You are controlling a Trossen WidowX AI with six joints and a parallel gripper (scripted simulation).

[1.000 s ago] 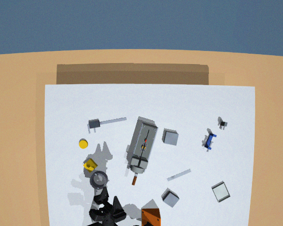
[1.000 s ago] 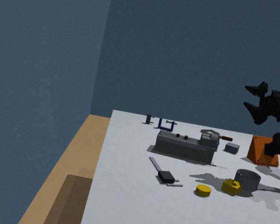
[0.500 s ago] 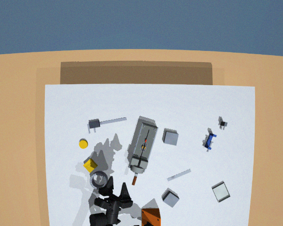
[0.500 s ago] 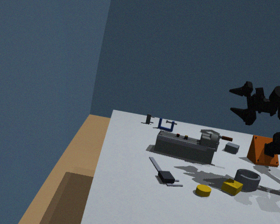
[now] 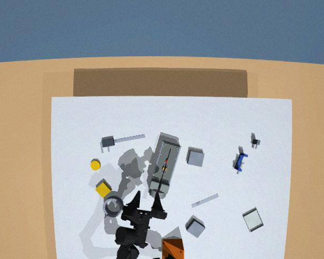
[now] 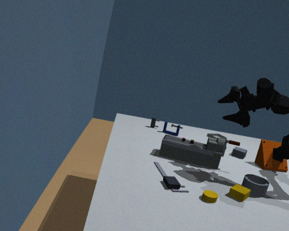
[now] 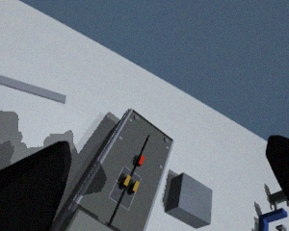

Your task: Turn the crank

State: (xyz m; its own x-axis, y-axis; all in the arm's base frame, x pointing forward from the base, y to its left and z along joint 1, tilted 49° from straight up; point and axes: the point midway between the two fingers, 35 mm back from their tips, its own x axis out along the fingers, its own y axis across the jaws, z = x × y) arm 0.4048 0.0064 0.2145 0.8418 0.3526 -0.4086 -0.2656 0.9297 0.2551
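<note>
My gripper tip is now 130 mm above the brown crank handle, 110 mm past it and 30 mm to the left of it. Also, from my gripper tip: yellow disc (290 mm to the left, 240 mm below, 30 mm ahead); red pointer (170 mm below, 110 mm ahead, 70 mm to the right); yellow block (240 mm to the left, 240 mm below, 90 mm behind).
</note>
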